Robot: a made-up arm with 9 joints. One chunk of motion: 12 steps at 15 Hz.
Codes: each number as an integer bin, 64 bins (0 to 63) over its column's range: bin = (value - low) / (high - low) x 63, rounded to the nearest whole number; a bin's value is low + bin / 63 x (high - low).
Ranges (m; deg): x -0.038..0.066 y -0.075..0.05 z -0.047..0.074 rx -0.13..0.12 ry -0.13..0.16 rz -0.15..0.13
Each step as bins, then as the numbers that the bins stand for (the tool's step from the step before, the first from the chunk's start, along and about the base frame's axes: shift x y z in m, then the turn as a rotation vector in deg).
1 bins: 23 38 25 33 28 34
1 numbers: -0.00003 0.00040 0.00102 0.001 -0.001 0.001
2 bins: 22 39 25 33 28 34
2 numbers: -0.00168 0.00238 0.00102 0.001 -0.001 0.001
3 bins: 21 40 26 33 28 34
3 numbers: -0.00333 0.00437 0.00294 0.001 -0.001 0.001
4 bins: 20 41 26 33 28 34
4 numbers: -0.00498 0.00635 0.00294 0.001 -0.001 0.001
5 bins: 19 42 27 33 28 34
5 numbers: -0.00663 0.00833 0.00486 0.001 -0.001 0.001
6 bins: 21 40 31 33 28 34
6 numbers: -0.00333 0.00437 0.01254 0.001 -0.001 0.001
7 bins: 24 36 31 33 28 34
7 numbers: 0.00162 -0.00357 0.01254 0.001 -0.001 0.001
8 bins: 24 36 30 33 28 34
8 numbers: 0.00162 -0.00357 0.01062 0.001 -0.001 0.001
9 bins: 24 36 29 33 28 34
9 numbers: 0.00162 -0.00357 0.00870 0.001 -0.001 0.001
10 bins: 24 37 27 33 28 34
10 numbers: 0.00162 -0.00159 0.00486 0.001 -0.001 0.001
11 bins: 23 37 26 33 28 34
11 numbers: -0.00003 -0.00159 0.00294 0.001 -0.001 0.001
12 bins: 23 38 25 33 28 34
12 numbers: -0.00003 0.00040 0.00102 0.001 -0.001 0.001
